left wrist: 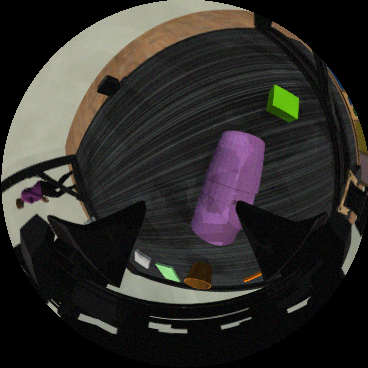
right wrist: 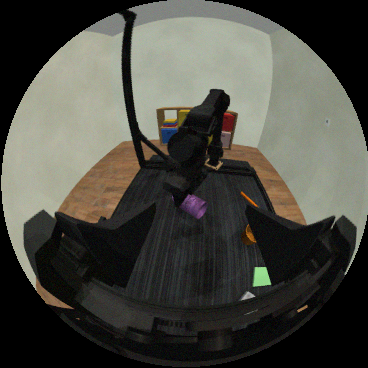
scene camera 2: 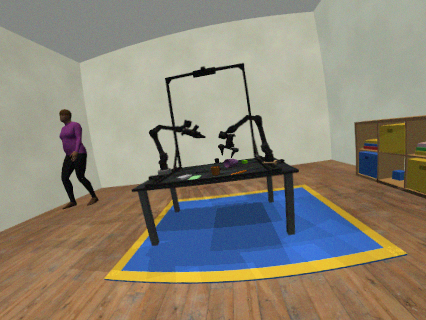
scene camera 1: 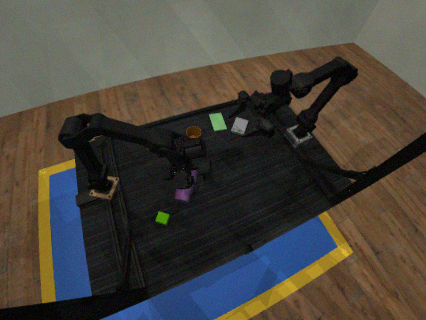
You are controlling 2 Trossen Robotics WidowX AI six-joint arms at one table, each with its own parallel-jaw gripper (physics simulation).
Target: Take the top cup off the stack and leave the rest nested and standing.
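Frame: origin at the left arm's base, x ahead, y left, z up, level; metres.
Where they show: left gripper, fingertip midpoint: (left wrist: 191, 205) (right wrist: 183, 199) (scene camera 2: 226, 156) (scene camera 1: 194, 179); right gripper, fingertip midpoint: (right wrist: 201, 207) (scene camera 2: 205, 137) (scene camera 1: 234, 127); left arm's base at its link origin: (right wrist: 212, 162) (scene camera 2: 269, 161) (scene camera 1: 104, 186); right arm's base at its link origin: (scene camera 2: 164, 169) (scene camera 1: 299, 133).
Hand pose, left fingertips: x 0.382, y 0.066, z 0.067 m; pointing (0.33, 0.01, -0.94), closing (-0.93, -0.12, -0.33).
Note:
Each offset is from my left fingertips to the centre of the thing.
A stack of nested purple cups @[0.060 m down, 0.042 m back, 0.043 m right] (scene camera 1: 183, 194) (scene camera 2: 230, 163) (left wrist: 232, 170) (right wrist: 193, 206) lies on its side on the dark table. In scene camera 1 the left arm hides part of it. My left gripper (scene camera 1: 181, 179) (scene camera 2: 228, 153) (left wrist: 191, 205) is open and empty, pointing down close above the stack. In the left wrist view its right-hand fingertip overlaps the stack's lower right side, and the other fingertip is well to the left of it. My right gripper (scene camera 2: 204, 136) (right wrist: 201, 207) is open and empty, held above the table on the other side, away from the stack.
A green block @[0.082 m down, 0.102 m back, 0.153 m right] (scene camera 1: 162, 218) (left wrist: 283, 103) lies near the stack's far end in the left wrist view. An orange-brown cup @[0.064 m down, 0.055 m back, 0.265 m left] (scene camera 1: 193, 132) (left wrist: 200, 275), a light green pad @[0.090 m down, 0.055 m ahead, 0.406 m left] (scene camera 1: 218, 122), a white pad @[0.088 m down, 0.176 m ahead, 0.395 m left] (scene camera 1: 239, 126) and an orange stick @[0.090 m down, 0.235 m back, 0.228 m left] (scene camera 2: 239, 172) (right wrist: 249, 199) are also on the table.

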